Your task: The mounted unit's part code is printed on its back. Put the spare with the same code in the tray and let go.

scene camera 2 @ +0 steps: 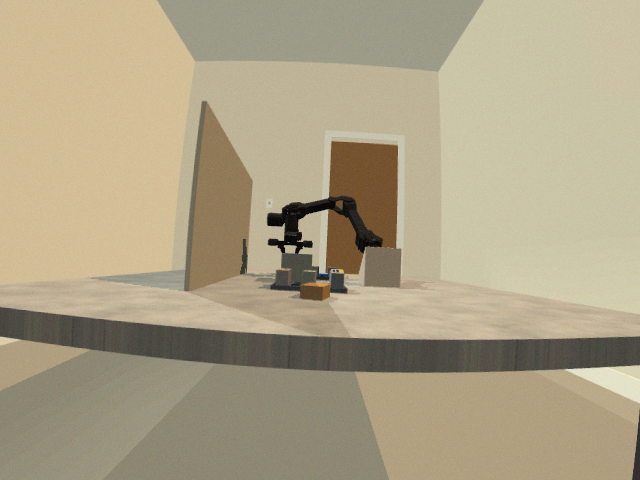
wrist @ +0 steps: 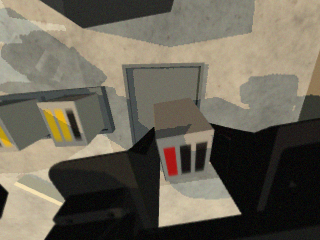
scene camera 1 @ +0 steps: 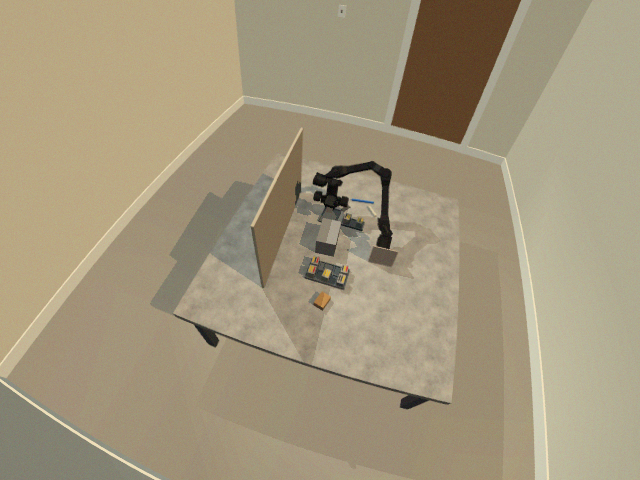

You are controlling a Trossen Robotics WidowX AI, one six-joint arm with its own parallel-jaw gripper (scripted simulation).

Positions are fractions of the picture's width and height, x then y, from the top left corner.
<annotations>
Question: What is the gripper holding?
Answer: A grey spare.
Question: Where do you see a grey tray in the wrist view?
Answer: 0.45, 0.35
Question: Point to a grey spare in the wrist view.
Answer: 0.58, 0.57
</annotations>
